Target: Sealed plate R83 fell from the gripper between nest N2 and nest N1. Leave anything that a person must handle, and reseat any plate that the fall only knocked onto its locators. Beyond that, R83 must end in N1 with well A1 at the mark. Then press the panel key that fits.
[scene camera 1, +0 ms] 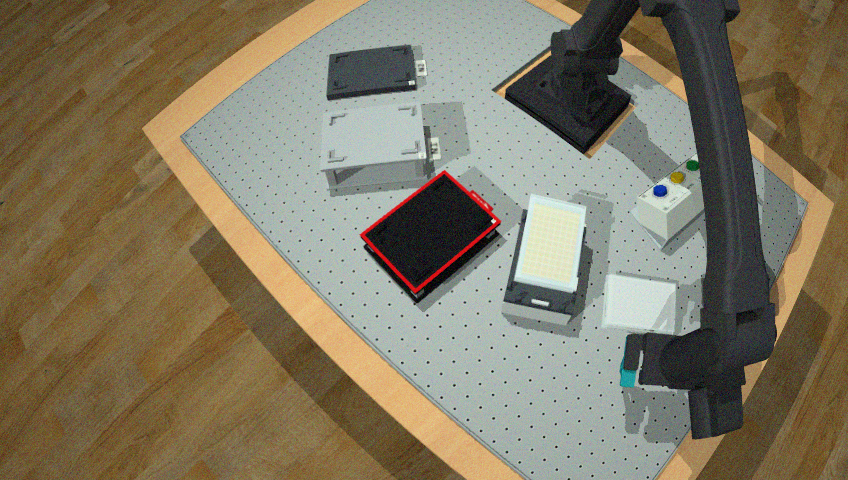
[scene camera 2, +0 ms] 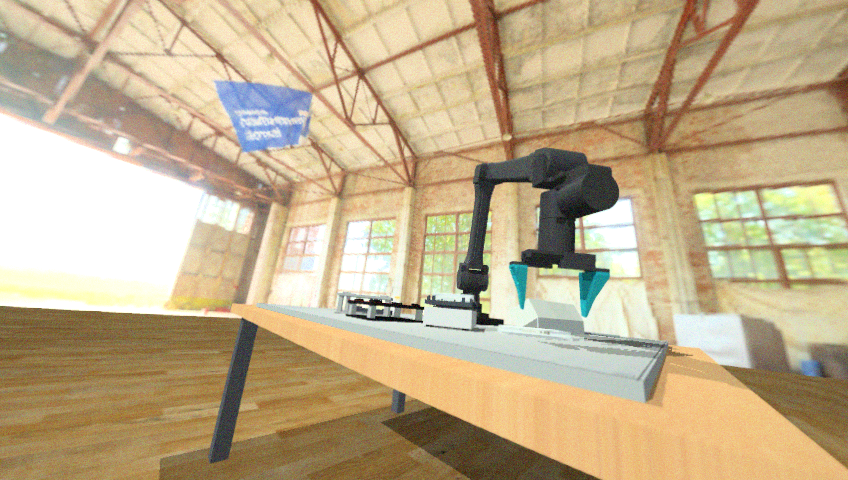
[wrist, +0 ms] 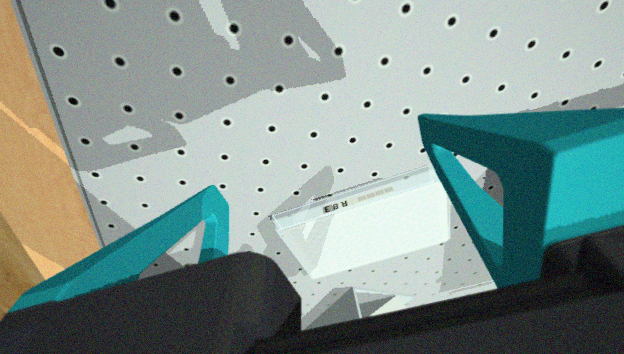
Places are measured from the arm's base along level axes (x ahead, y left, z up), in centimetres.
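Pixels of known places: gripper, between the fingertips: (scene camera 1: 650, 369) (scene camera 2: 552, 313) (wrist: 314, 164); arm's base, origin of its link: (scene camera 1: 572, 95).
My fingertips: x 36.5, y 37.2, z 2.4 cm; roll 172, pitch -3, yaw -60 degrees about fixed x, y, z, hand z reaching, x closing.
Note:
Ahead of a thing's pixels: the offset from my fingertips to its top centre. "spot": to the spot under its first point.
The pale plate R83 {dz -3.1, dx -9.5, dy -6.6 cm} (scene camera 1: 639, 303) (wrist: 385, 227) lies on the perforated table top, apart from the nests; its label reads upside down in the wrist view. Its A1 corner cannot be told. My gripper (scene camera 2: 553, 312) (wrist: 314, 164) is open and empty, above the table near R83; the arm hides part of it in scene view 1. A plate with cream wells {dz +3.6, dx -5.7, dy -23.3 cm} (scene camera 1: 550, 243) sits on a dark-topped nest {spot: dz +0.9, dx +1.9, dy -21.7 cm} (scene camera 1: 529, 293), whose near end shows bare. A dark nest {dz -2.3, dx -18.4, dy -70.9 cm} (scene camera 1: 371, 72) and a raised grey nest {dz +2.0, dx -4.4, dy -56.2 cm} (scene camera 1: 374, 133) hold no plate. The key panel {dz +3.8, dx -32.0, dy -9.3 cm} (scene camera 1: 666, 217) (scene camera 2: 556, 315) has blue, yellow and green keys.
A black platform with a red outline {dz +0.0, dx +2.0, dy -38.8 cm} (scene camera 1: 429, 231) stands between the grey nest and the cream plate's nest; its tag is unreadable. The arm's base (scene camera 1: 535, 98) is at the back. The wooden table edge (scene camera 1: 300, 315) runs along the near side.

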